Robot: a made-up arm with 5 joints.
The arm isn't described. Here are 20 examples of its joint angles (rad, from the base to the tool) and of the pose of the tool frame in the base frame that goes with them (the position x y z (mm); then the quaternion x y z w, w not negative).
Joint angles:
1: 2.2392 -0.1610 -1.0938 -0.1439 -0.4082
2: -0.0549 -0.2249 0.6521 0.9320 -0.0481
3: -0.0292 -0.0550 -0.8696 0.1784 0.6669
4: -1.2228 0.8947 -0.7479 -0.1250 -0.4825
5: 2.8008 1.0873 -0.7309 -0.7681 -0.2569
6: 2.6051 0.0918 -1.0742 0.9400 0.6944
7: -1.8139 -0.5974 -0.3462 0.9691 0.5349
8: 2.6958 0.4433 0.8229 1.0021 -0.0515
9: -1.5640 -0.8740 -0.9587 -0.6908 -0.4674
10: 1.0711 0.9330 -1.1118 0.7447 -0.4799
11: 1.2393 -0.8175 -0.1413 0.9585 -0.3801
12: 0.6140 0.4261 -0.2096 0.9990 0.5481
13: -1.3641 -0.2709 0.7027 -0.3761 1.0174
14: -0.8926 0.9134 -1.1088 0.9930 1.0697
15: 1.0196 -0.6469 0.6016 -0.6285 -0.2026
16: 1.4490 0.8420 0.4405 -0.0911 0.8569
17: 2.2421 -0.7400 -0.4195 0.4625 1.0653
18: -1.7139 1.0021 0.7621 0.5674 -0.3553
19: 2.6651 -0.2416 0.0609 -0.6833 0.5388
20: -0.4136 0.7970 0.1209 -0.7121 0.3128
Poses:
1: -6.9 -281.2 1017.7 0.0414 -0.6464 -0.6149 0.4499
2: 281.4 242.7 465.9 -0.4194 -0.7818 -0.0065 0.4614
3: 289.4 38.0 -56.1 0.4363 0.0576 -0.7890 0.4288
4: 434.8 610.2 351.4 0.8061 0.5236 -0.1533 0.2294
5: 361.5 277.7 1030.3 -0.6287 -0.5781 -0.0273 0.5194
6: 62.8 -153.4 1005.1 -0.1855 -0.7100 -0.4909 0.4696
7: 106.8 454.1 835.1 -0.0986 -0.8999 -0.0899 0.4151
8: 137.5 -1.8 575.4 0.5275 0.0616 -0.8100 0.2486
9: -101.8 748.6 403.4 -0.2683 -0.8751 0.4023 0.0182
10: 339.1 -256.8 288.9 0.2790 0.1476 -0.5968 0.7377
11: 342.3 -38.1 402.6 -0.8475 -0.3741 0.3323 0.1769
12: 253.8 56.2 127.1 0.5244 0.3770 -0.6463 0.4065
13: 11.5 692.8 593.4 0.3982 0.8722 -0.2713 0.0846
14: 406.9 453.6 283.8 0.7894 0.1084 -0.4037 0.4496
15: 179.8 -50.6 52.4 -0.5925 -0.2662 0.7585 0.0517
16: 215.5 -438.3 461.1 -0.0120 -0.2883 -0.6736 0.6805
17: -32.5 -338.0 724.3 0.1356 -0.6571 -0.7240 0.1603
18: -33.4 366.1 738.9 -0.0858 -0.8188 -0.5492 0.1435
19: -151.8 -144.2 1088.8 -0.1921 -0.8176 -0.5007 0.2097
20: 466.0 258.7 -15.9 0.5989 0.1675 -0.5491 0.5584
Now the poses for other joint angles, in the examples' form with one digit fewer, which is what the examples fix.
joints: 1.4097 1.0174 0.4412 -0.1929 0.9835
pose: 267 -433 509 -0.095 -0.370 -0.560 0.735
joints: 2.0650 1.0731 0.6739 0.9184 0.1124
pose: 28 -152 472 0.215 0.168 -0.907 0.320
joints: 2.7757 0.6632 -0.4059 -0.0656 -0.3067
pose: 114 -69 1118 -0.250 -0.566 -0.580 0.530
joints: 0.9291 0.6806 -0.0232 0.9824 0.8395
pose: 232 -105 185 0.371 0.183 -0.707 0.574
